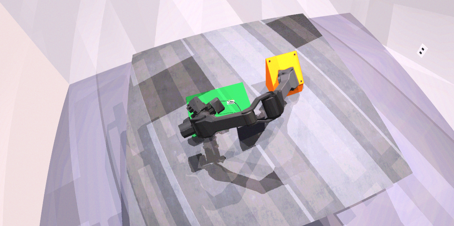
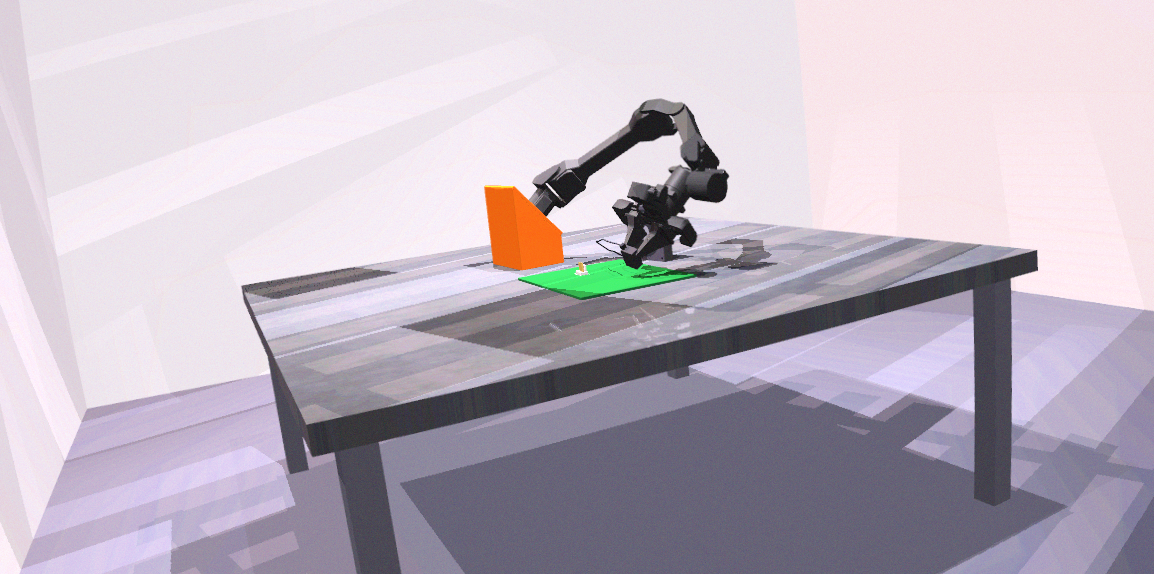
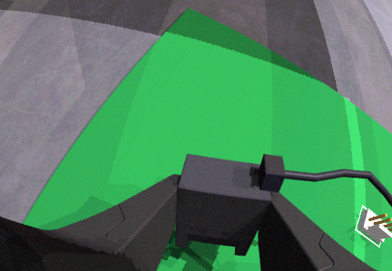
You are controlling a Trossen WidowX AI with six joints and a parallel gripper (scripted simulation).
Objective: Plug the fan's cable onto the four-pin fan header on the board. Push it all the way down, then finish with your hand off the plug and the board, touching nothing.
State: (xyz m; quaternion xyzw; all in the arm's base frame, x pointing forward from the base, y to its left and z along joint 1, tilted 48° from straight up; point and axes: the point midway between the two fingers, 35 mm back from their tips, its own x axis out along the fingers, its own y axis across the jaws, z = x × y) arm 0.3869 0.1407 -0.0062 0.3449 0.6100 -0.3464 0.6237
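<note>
Now: the green board 7 cm behind my gripper tip, 6 cm below it and 3 cm to the right of it. From my gripper tip the other things lie so: black fan plug (1 cm to the left, 1 cm below); fan (20 cm behind, 12 cm to the left, 1 cm above).
</note>
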